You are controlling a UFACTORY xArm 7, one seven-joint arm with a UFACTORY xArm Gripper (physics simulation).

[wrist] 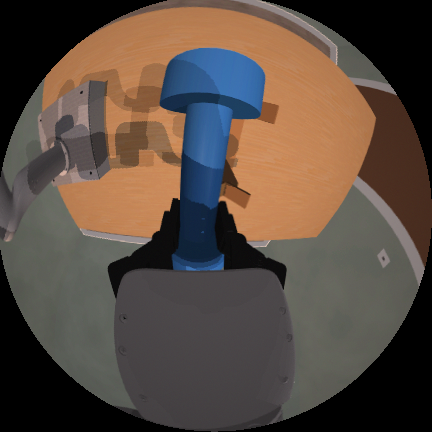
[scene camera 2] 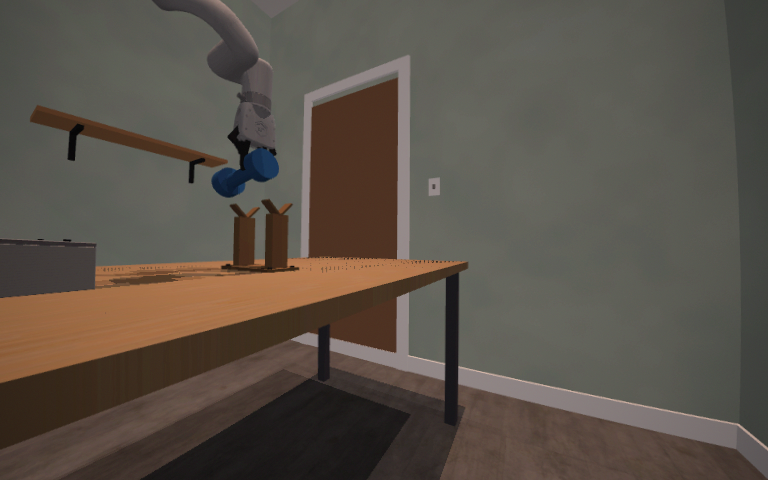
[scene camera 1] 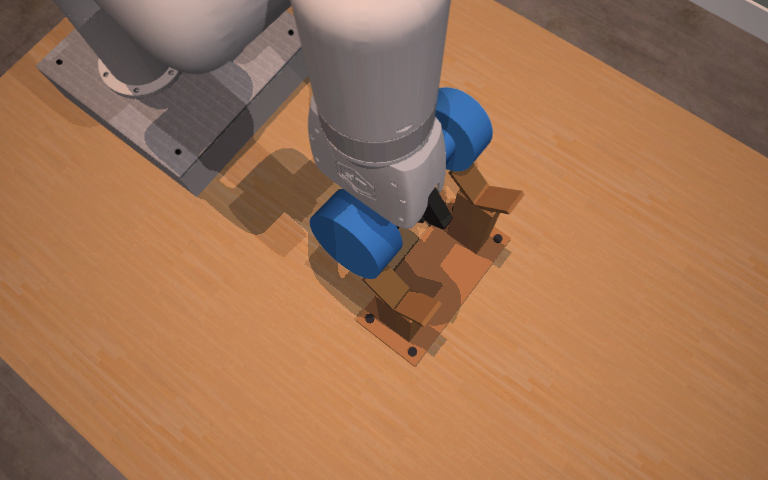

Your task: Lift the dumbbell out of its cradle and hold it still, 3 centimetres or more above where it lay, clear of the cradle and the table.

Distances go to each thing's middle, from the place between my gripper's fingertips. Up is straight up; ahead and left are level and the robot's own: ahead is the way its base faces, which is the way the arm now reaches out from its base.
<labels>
I see my gripper 4 cm to the right of the blue dumbbell (scene camera 1: 358, 238) and 1 cm short of it. Also, from my hand: cradle (scene camera 1: 412, 305) (17 cm below, 6 cm ahead, 3 cm to the left).
</labels>
